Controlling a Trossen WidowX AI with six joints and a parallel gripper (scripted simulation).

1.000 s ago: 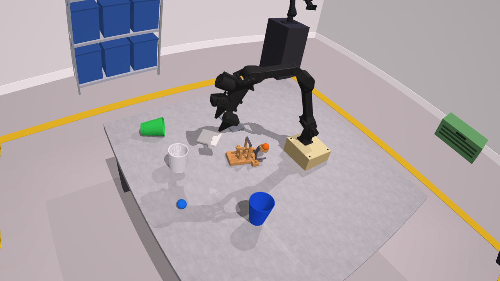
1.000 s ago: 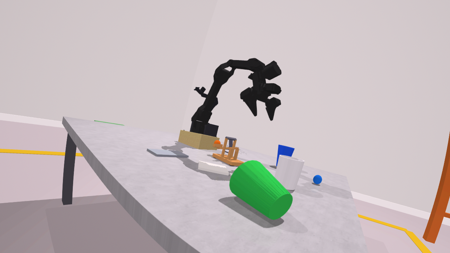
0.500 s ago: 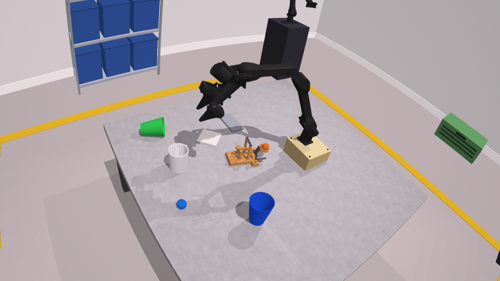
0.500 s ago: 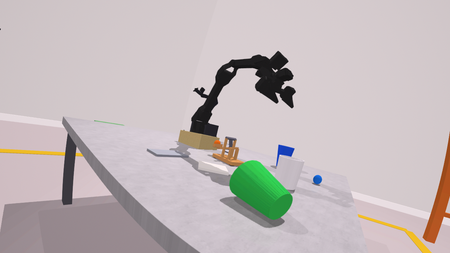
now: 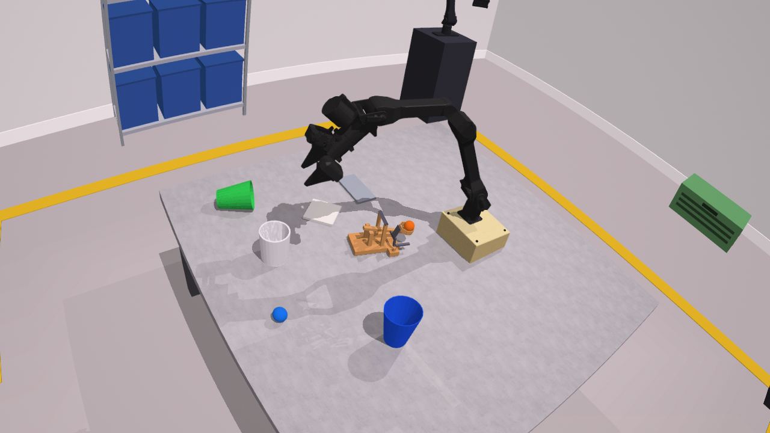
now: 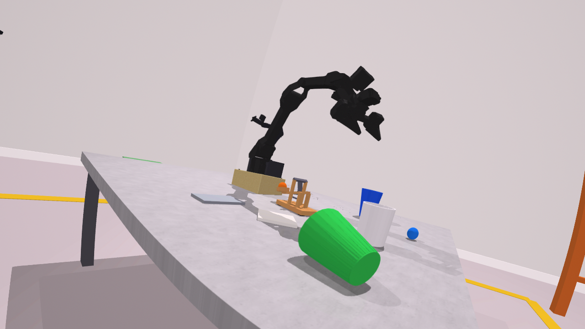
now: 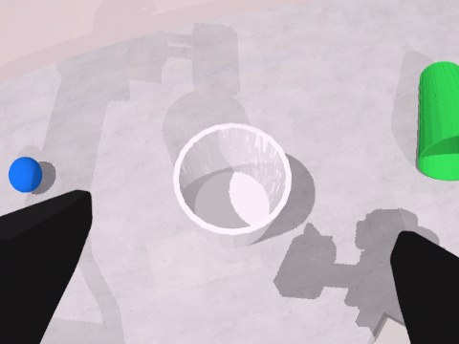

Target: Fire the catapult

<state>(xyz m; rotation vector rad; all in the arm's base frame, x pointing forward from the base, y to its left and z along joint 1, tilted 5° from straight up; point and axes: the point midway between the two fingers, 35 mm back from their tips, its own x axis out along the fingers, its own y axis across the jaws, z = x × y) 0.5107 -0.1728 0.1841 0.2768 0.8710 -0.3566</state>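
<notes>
Right now my gripper tip is 32 cm past the orange ball, 21 cm above it and 11 cm to the right of it. The rest, counted from my gripper tip: wooden catapult: 25 cm behind, 22 cm below, 10 cm to the left; then white slab: 27 cm below, 16 cm behind, 13 cm to the right; then white mug: 25 cm below, 7 cm ahead, 2 cm to the right.
</notes>
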